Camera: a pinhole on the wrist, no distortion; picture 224 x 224 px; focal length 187.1 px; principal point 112.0 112.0 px. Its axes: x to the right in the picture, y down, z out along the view. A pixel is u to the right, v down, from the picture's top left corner.
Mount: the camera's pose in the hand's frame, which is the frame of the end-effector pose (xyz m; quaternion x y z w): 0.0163 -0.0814 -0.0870 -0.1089 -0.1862 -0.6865 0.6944
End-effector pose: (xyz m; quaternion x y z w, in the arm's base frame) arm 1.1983 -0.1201 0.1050 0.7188 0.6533 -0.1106 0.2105
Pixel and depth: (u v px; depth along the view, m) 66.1 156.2 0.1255
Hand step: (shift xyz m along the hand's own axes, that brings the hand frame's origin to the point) 0.0324 -0.0012 0.0174
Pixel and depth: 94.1 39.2 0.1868
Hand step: -0.0761 0.0085 0.0675
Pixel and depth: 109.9 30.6 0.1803
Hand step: -0.0813 -0.0088 0.0675
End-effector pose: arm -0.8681 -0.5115 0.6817 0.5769 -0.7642 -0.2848 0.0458
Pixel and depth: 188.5 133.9 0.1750
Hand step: 0.0167 -0.0748 0.1031
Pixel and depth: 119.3 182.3 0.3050
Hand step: 0.0968 0.0357 0.2064
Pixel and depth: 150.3 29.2 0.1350
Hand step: -0.0581 -0.0537 0.0405
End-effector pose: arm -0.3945 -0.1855 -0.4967 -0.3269 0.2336 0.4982 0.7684
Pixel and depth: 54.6 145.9 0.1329
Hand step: 0.0262 0.0107 0.0194
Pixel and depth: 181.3 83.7 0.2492
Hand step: -0.0494 -0.0655 0.1727
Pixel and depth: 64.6 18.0 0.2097
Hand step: -0.1107 0.0489 0.0705
